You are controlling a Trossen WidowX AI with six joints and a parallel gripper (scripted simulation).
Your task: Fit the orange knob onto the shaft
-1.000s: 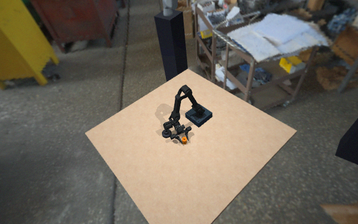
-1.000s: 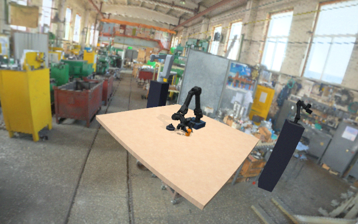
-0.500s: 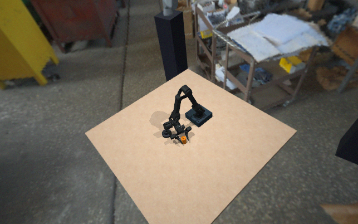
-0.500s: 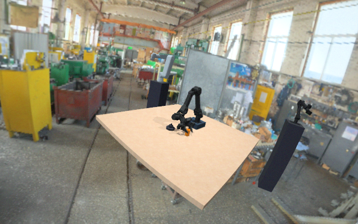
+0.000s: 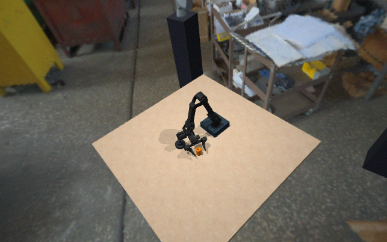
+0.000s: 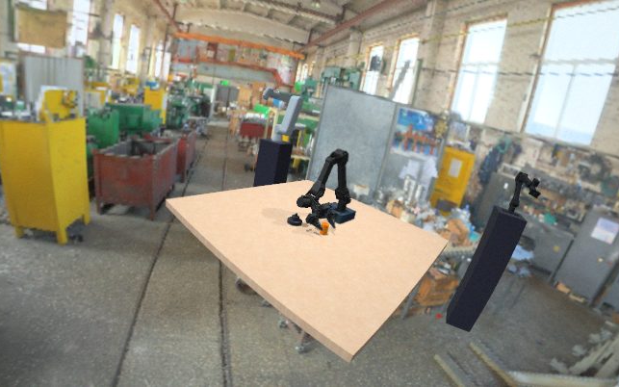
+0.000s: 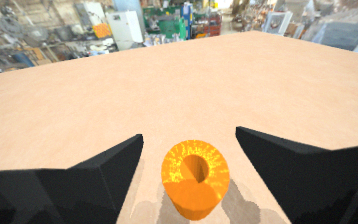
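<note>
Now: gripper tip 20 mm past the orange knob, 30 mm to the left of it and 20 mm above it. From my gripper tip the other things lie so: pedestal (210 mm to the right, 20 mm below).
</note>
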